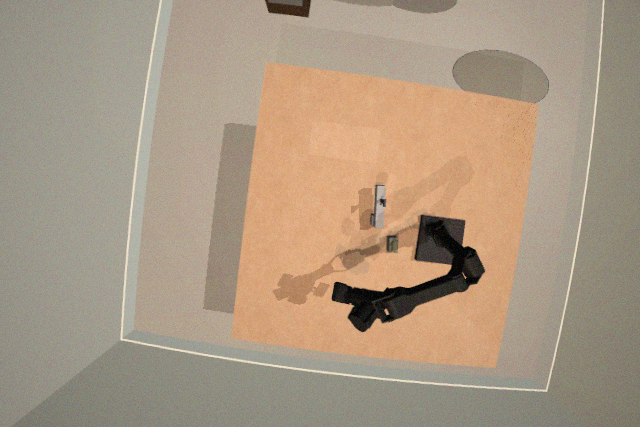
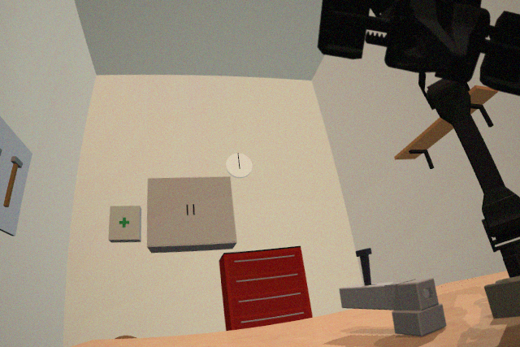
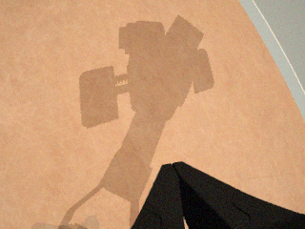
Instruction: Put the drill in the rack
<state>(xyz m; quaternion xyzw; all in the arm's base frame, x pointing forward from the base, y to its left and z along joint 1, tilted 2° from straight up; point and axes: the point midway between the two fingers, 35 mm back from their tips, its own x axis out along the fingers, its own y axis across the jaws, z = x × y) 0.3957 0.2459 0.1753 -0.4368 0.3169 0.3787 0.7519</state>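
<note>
Right now my gripper tip is 15 cm past the dark key, 36 cm to the left of it and 8 cm above it. Round my gripper tip: rack: 23 cm behind, 17 cm to the right, 16 cm below; then drill: 15 cm behind, 31 cm to the right, 13 cm below.
</note>
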